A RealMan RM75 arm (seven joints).
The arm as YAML. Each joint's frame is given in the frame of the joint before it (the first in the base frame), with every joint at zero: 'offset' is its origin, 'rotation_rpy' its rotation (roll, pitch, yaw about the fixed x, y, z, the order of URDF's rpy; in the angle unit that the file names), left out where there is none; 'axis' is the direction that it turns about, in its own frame. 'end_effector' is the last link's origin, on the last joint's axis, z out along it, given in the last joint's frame.
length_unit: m
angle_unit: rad
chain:
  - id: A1
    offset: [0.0, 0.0, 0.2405]
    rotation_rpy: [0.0, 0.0, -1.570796]
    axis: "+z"
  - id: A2
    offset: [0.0, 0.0, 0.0]
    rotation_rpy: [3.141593, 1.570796, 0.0]
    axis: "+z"
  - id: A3
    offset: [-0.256, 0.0, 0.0]
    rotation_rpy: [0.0, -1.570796, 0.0]
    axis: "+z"
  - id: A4
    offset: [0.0, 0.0, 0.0]
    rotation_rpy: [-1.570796, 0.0, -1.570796]
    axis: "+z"
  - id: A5
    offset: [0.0, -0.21, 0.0]
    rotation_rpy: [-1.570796, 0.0, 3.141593]
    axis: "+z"
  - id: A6
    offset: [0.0, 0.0, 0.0]
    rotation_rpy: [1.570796, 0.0, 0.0]
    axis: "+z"
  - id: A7
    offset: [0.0, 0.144, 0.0]
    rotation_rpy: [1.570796, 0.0, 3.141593]
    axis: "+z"
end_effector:
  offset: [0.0, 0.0, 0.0]
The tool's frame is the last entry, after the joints.
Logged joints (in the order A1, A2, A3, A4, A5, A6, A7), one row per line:
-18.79 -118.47 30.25 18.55 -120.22 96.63 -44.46
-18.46 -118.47 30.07 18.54 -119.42 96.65 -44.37
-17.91 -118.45 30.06 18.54 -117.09 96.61 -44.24
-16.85 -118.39 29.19 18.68 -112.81 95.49 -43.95
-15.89 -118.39 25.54 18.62 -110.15 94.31 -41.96
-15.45 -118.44 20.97 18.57 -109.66 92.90 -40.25
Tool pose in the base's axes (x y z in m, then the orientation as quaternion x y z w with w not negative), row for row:
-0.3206 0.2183 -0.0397 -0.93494 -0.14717 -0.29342 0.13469
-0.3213 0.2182 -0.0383 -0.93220 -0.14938 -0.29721 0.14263
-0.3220 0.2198 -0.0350 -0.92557 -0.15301 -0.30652 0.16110
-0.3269 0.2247 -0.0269 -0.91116 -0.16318 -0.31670 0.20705
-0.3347 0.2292 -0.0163 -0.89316 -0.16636 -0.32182 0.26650
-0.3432 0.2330 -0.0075 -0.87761 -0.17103 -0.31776 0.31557
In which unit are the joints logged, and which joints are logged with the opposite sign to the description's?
The joints are logged in degrees. Opposite sign: A5.
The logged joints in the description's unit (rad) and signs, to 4 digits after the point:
-0.3279 -2.0677 0.5280 0.3238 2.0982 1.6865 -0.7760
-0.3222 -2.0677 0.5248 0.3236 2.0843 1.6869 -0.7744
-0.3126 -2.0673 0.5246 0.3236 2.0436 1.6862 -0.7721
-0.2941 -2.0663 0.5095 0.3260 1.9689 1.6666 -0.7671
-0.2773 -2.0663 0.4458 0.3250 1.9225 1.6460 -0.7323
-0.2697 -2.0672 0.3660 0.3241 1.9139 1.6214 -0.7025

